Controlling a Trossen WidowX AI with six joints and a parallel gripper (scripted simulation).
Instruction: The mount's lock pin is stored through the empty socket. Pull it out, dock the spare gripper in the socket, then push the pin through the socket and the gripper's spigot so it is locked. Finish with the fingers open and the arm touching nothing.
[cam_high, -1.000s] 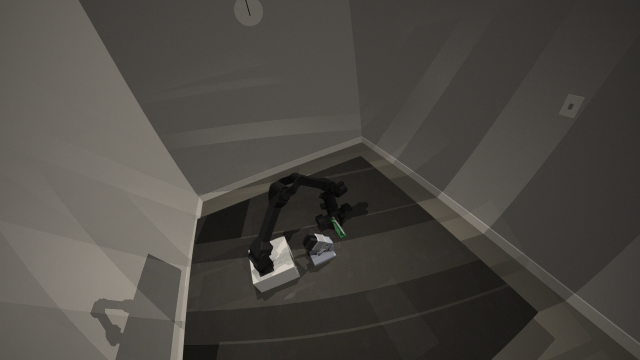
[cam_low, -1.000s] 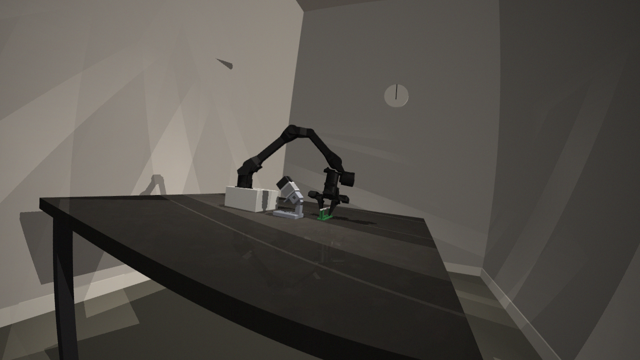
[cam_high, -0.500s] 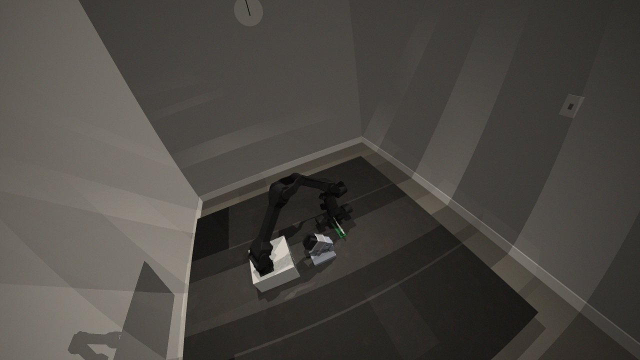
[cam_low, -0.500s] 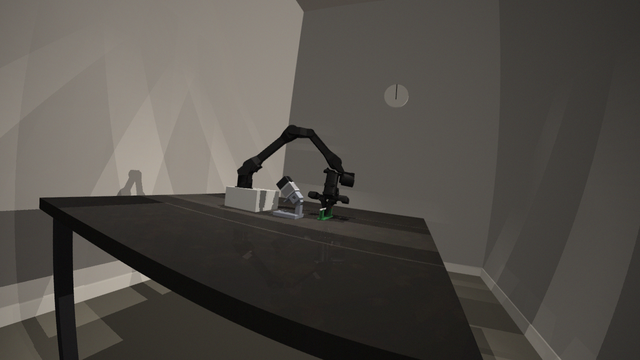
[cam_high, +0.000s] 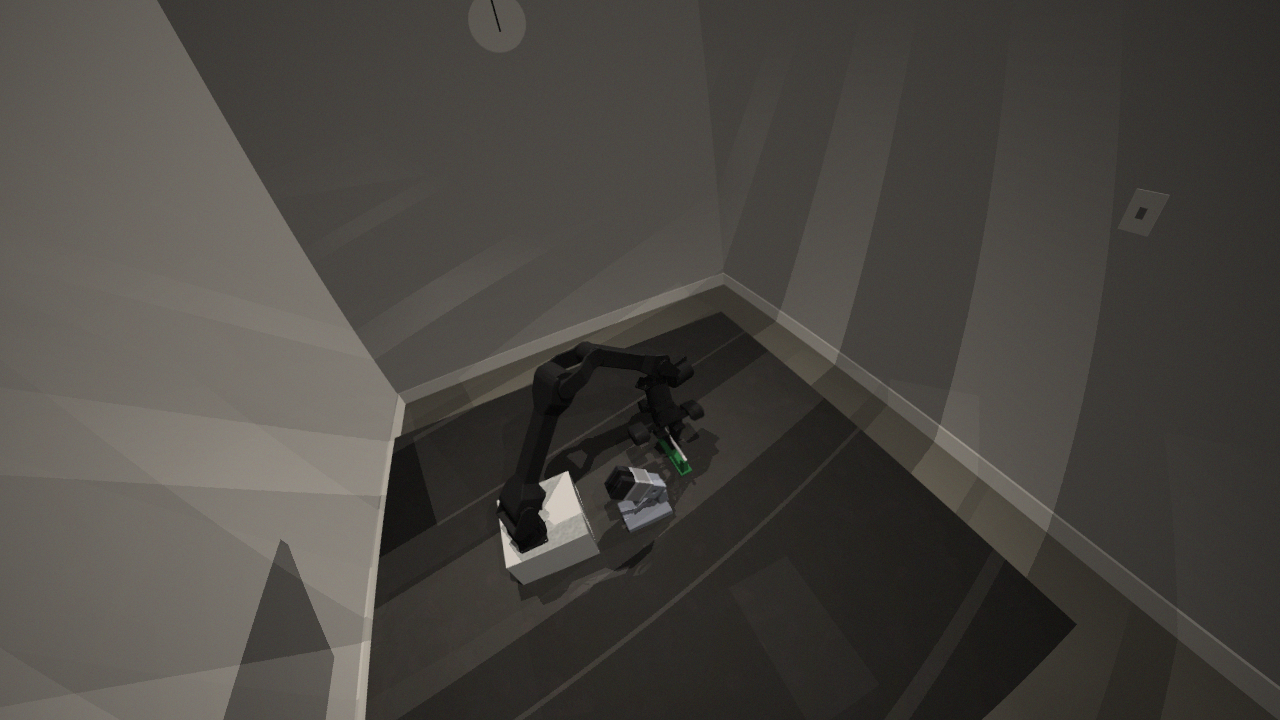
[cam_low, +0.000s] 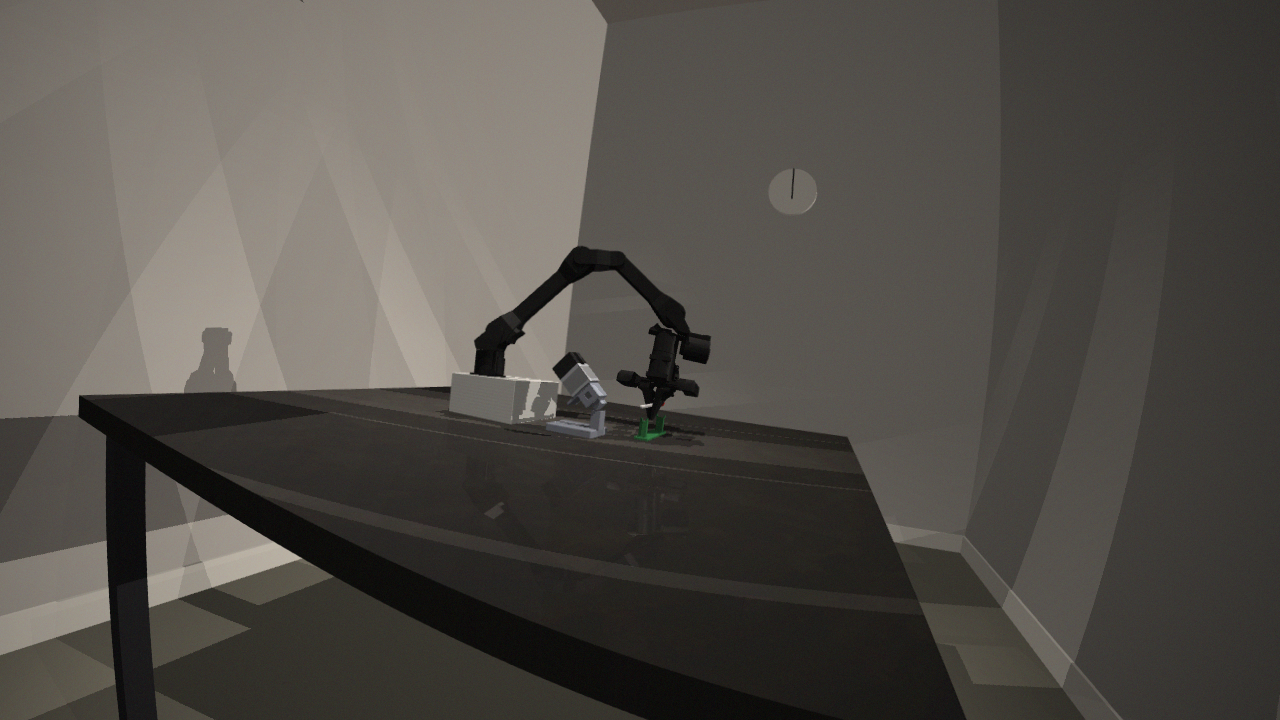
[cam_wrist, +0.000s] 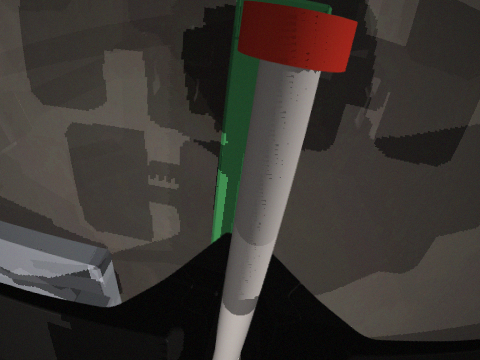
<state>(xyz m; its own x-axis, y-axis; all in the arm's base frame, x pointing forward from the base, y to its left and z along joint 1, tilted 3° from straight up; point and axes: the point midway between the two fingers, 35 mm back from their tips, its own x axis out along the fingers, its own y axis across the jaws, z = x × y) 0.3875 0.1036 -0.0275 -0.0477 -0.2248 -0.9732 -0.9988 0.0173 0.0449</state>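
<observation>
The green cradle lies 1 cm to the left of my gripper tip and 2 cm below it. From my gripper tip the other things lie so: spare gripper: 14 cm behind, 10 cm to the right, 8 cm above; then grey mount: 11 cm behind, 10 cm to the right, 2 cm above.
</observation>
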